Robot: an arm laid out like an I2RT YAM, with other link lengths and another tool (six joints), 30 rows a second.
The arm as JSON. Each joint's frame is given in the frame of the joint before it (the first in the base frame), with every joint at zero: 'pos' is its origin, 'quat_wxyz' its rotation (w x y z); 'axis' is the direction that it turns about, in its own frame. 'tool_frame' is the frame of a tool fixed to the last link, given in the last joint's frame.
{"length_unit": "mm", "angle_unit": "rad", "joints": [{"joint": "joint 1", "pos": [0.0, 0.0, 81.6], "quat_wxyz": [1.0, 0.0, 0.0, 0.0], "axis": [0.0, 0.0, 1.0]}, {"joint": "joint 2", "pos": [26.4, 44.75, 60.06], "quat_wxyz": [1.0, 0.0, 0.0, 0.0], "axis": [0.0, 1.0, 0.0]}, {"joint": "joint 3", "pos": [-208.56, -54.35, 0.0], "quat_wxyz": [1.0, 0.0, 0.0, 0.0], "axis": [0.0, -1.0, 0.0]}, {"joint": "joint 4", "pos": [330.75, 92.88, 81.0], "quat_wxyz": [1.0, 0.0, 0.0, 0.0], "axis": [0.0, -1.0, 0.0]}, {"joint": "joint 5", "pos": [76.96, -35.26, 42.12], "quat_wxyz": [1.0, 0.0, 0.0, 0.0], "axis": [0.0, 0.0, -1.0]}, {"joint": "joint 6", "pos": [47.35, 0.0, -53.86], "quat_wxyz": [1.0, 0.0, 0.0, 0.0], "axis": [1.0, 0.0, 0.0]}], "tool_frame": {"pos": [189.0, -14.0, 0.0], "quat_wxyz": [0.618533, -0.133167, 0.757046, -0.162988]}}
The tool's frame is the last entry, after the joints.
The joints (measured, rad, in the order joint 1, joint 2, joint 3, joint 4, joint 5, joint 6), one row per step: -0.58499, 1.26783, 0.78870, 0.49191, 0.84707, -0.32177; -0.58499, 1.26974, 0.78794, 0.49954, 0.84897, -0.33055; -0.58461, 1.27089, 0.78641, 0.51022, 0.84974, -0.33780; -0.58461, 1.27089, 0.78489, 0.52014, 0.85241, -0.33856; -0.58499, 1.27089, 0.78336, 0.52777, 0.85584, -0.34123; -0.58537, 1.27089, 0.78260, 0.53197, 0.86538, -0.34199; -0.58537, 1.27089, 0.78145, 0.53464, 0.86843, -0.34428; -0.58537, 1.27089, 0.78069, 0.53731, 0.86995, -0.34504; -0.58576, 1.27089, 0.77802, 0.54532, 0.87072, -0.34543; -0.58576, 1.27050, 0.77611, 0.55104, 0.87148, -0.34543; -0.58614, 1.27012, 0.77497, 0.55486, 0.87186, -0.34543; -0.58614, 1.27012, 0.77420, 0.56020, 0.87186, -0.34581; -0.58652, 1.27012, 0.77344, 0.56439, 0.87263, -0.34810; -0.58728, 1.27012, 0.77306, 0.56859, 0.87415, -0.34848; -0.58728, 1.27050, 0.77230, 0.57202, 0.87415, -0.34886
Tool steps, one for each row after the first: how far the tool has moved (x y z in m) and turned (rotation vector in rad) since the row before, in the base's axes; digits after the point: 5 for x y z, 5 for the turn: -0.00026, -0.00013, 0.00046, -0.00392, 0.00455, -0.00199; 0.00003, 0.00011, 0.00106, -0.00539, 0.00050, -0.00049; -0.00073, 0.00002, 0.00137, -0.00467, -0.00630, -0.00268; -0.00106, -0.00012, 0.00086, -0.00361, -0.00251, -0.00387; -0.00246, -0.00025, 0.00044, -0.00166, -0.00233, -0.00993; -0.00079, 0.00001, -0.00004, -0.00100, 0.00093, -0.00311; -0.00041, 0.00002, 0.00017, -0.00108, -0.00088, -0.00154; -0.00054, -0.00001, 0.00029, -0.00296, -0.00408, -0.00117; -0.00037, 0.00012, 0.00039, -0.00229, -0.00352, -0.00076; -0.00037, -0.00005, 0.00039, -0.00167, -0.00256, -0.00076; -0.00008, 0.00005, 0.00075, -0.00257, -0.00343, -0.00002; -0.00040, -0.00009, 0.00052, -0.00211, -0.00061, -0.00125; -0.00072, -0.00025, 0.00070, -0.00207, -0.00286, -0.00229; -0.00003, 0.00002, 0.00015, -0.00131, -0.00153, -0.00002
